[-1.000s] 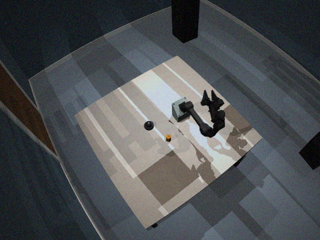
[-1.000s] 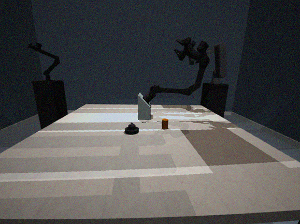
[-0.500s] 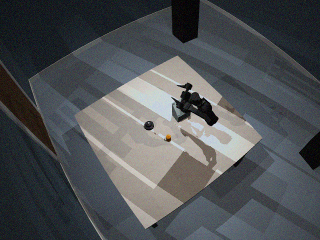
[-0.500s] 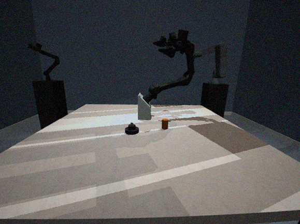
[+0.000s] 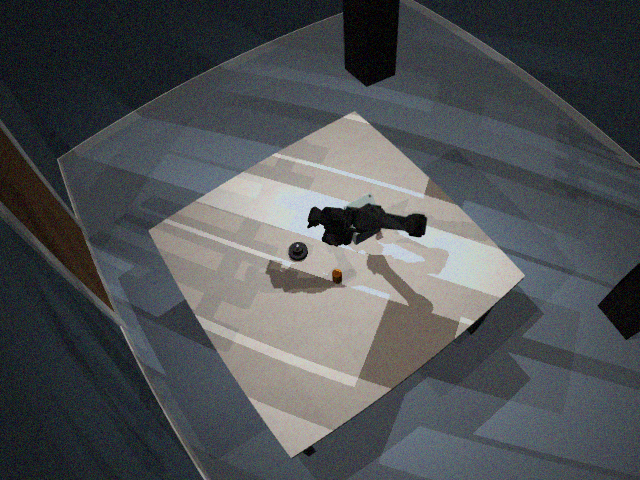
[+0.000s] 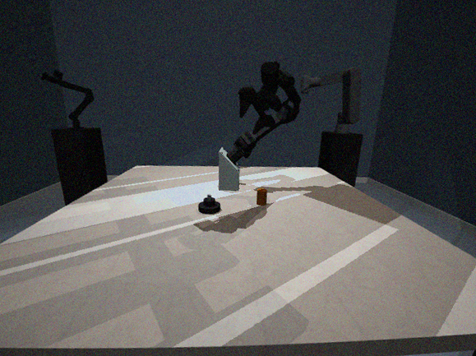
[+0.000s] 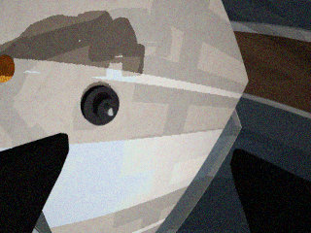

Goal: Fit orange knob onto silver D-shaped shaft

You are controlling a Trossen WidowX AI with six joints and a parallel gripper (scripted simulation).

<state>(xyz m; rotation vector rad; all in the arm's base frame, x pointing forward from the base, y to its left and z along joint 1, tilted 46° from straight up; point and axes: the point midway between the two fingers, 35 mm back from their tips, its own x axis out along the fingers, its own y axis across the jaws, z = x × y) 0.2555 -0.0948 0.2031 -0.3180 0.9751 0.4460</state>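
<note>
Right now the orange knob is 27 cm below my gripper tip, 7 cm to the left of it and 3 cm behind it. From my gripper tip the other things lie so: round pedestal: 28 cm below, 14 cm to the right, 3 cm ahead.
</note>
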